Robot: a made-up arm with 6 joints.
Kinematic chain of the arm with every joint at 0, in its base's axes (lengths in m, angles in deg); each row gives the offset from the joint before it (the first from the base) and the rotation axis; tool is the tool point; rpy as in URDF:
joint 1: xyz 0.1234 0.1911 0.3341 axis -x
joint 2: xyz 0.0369 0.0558 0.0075 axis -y
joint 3: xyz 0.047 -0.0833 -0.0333 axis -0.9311 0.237 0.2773
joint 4: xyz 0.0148 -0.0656 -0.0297 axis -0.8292 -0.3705 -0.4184
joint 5: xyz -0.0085 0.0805 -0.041 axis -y
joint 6: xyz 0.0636 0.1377 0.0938 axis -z
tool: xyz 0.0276 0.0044 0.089 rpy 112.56 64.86 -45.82
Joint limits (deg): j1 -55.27..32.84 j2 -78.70..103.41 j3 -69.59..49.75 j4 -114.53..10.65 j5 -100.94..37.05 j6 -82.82..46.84
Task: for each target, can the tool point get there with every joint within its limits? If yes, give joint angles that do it. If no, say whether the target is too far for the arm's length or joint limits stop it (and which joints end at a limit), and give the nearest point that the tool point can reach.
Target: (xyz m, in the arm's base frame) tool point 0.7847 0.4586 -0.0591
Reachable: no: too far | nearest point 0.4551 0.3150 0.1519 | short by 0.417 m
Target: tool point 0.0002 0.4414 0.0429
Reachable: no: joint limits stop it (at a limit: joint 3, joint 4, joint 5) | nearest point 0.0193 0.4109 0.0783 | short by 0.050 m
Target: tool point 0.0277 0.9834 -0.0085
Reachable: no: too far | nearest point 0.1048 0.5097 0.1801 | short by 0.516 m
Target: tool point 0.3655 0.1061 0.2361
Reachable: yes | joints -34.00 -57.78 -57.87 -68.56 -41.31 26.89
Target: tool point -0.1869 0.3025 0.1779
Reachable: no: joint limits stop it (at a limit: joint 2, joint 3, joint 5) | nearest point -0.1311 0.2993 0.1824 | short by 0.056 m
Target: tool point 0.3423 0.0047 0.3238
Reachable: yes | joints 15.94 -61.11 -49.96 -92.21 -32.15 35.25
